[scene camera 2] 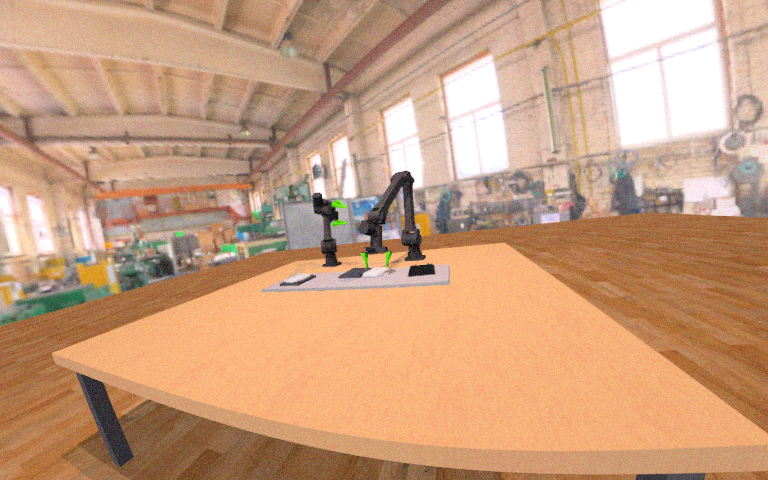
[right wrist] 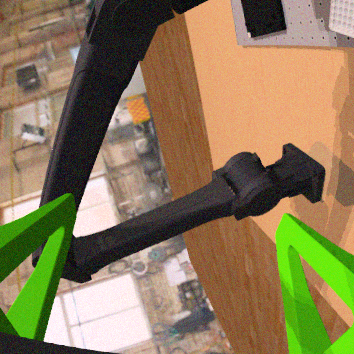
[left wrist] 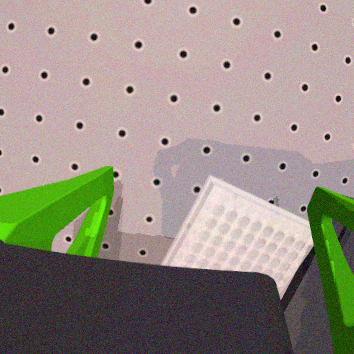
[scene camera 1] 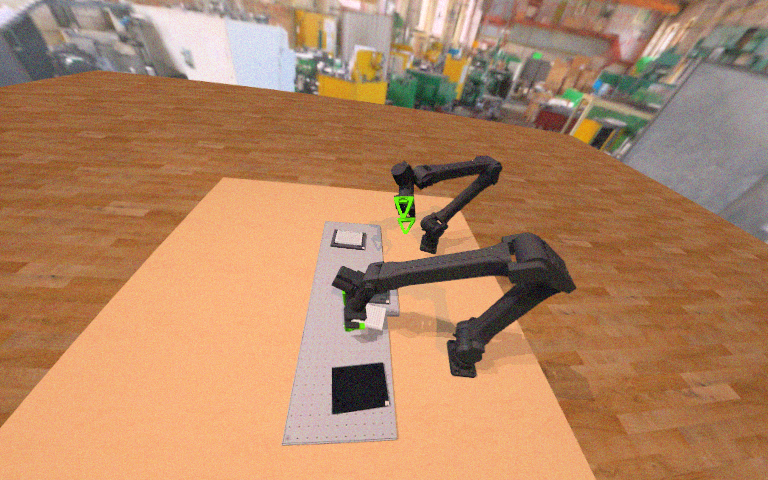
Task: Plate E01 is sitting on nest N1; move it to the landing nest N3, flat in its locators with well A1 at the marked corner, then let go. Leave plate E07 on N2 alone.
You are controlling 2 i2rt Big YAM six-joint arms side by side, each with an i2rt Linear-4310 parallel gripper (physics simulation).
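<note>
A white well plate, apparently E01, (scene camera 1: 375, 316) (scene camera 2: 373, 272) (left wrist: 240, 235) (right wrist: 344, 17) lies turned askew beside the dark middle nest (scene camera 1: 382, 297) (scene camera 2: 351, 273); its contact with the nest is unclear. My left gripper (scene camera 1: 346, 311) (scene camera 2: 377, 264) (left wrist: 215, 188) is open above the plate, one finger overlapping its corner in the left wrist view. My right gripper (scene camera 1: 404, 224) (scene camera 2: 345, 214) is open and empty, high and away from the plates. Another white plate (scene camera 1: 348, 237) (scene camera 2: 299, 278) sits in the far nest. A black nest (scene camera 1: 359, 388) (scene camera 2: 421, 270) (right wrist: 264, 17) holds no plate. Nest labels are unreadable.
The nests stand on a grey perforated board (scene camera 1: 317, 362) (scene camera 2: 441, 277) (left wrist: 150, 115) (right wrist: 300, 39) on the wooden table (scene camera 1: 186, 339) (scene camera 2: 368, 367) (right wrist: 270, 100). The left arm (scene camera 1: 441, 268) (scene camera 2: 409, 209) (right wrist: 150, 220) reaches across the board's edge and partly hides the middle nest in scene camera 1.
</note>
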